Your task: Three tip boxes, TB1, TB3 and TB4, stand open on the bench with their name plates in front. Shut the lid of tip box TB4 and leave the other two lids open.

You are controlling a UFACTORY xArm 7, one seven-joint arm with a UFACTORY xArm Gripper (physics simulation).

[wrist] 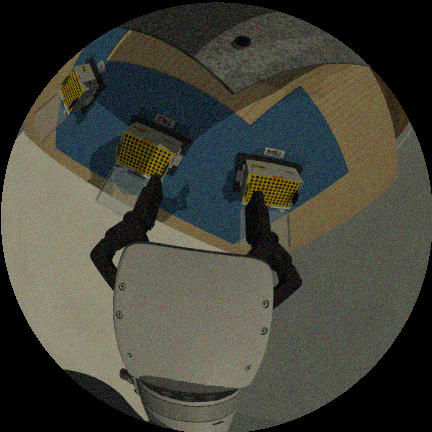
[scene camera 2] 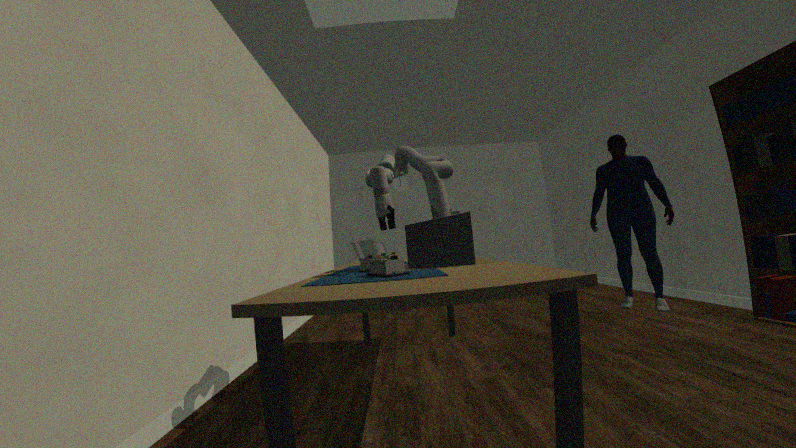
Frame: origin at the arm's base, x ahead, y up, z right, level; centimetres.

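Where they show: gripper, fingertip midpoint: (wrist: 205, 190) (scene camera 2: 388, 229); arm's base, origin of the base link: (scene camera 2: 442, 219).
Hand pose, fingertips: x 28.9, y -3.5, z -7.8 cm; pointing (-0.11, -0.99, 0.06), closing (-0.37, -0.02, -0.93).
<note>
Things, the pixels of their top centre, and the offset from my fingertips. "spot": a spot on its surface instead. Level surfaces: height alone.
- Tip box TB4, middle of its top: (wrist: 273, 197) dy -11.6, dx +2.7, dz -15.6 cm
- Tip box TB3, middle of its top: (wrist: 137, 161) dy -11.6, dx +9.7, dz +10.9 cm
- Tip box TB1, surface spot: (wrist: 80, 89) spot: dy -13.4, dx -1.8, dz +34.0 cm
- blue mat, its level: dy -19.1 cm
- wooden table, its level: dy -19.4 cm
Tip box TB4 (wrist: 272, 186), with a yellow tip grid, stands at the right in the wrist view behind its name plate (wrist: 274, 152). Its clear lid (wrist: 281, 227) is open, partly hidden by the right finger. Tip box TB3 (wrist: 146, 151) stands in the middle, its clear lid (wrist: 117, 186) open, with a name plate (wrist: 165, 120). Tip box TB1 (wrist: 80, 89) is at the upper left, its lid (wrist: 48, 118) open. My gripper (scene camera 2: 387, 227) (wrist: 205, 190) is open and empty above the boxes. In the wrist view its fingertips overlap TB3's and TB4's edges.
A blue mat (scene camera 2: 323, 279) (wrist: 320, 150) lies under the boxes on the wooden table (scene camera 2: 501, 278) (wrist: 372, 125). A dark grey block (scene camera 2: 440, 242) stands beside the mat, under the arm's base. A pale wall runs along one side. A person (scene camera 2: 632, 205) stands beyond the table.
</note>
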